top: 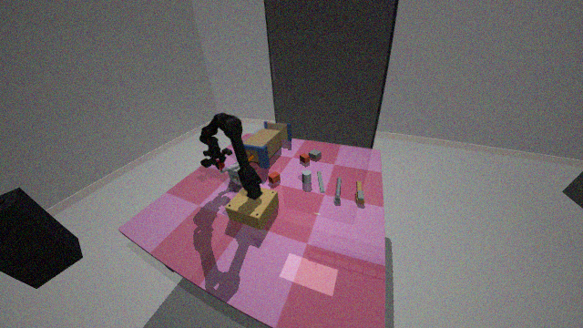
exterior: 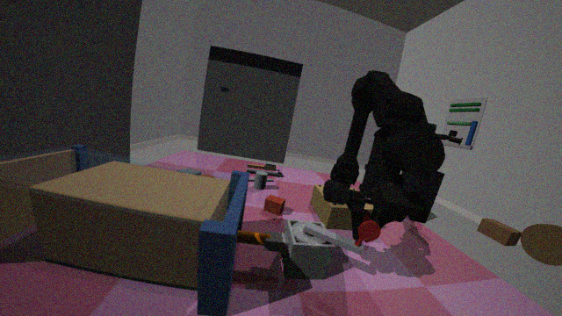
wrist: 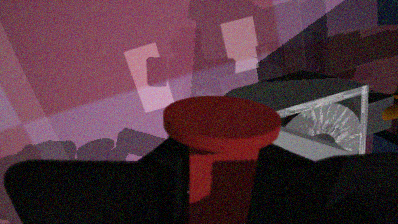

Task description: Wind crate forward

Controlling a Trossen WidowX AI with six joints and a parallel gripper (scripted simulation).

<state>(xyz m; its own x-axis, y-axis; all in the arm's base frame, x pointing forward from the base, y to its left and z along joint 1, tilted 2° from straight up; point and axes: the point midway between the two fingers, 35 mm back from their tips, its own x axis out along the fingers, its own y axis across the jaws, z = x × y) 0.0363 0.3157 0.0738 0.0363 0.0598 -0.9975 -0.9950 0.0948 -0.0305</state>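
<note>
Now: the red-knobbed winch handle 3 cm ahead of my gripper tip, 2 cm to the right of it and 1 cm below it. From my gripper tip the other things lie so: blue steel frame 25 cm ahead, 1 cm to the right, 1 cm below; red knob 2 cm above; grey hand winch 8 cm ahead, 5 cm to the right, 8 cm below.
</note>
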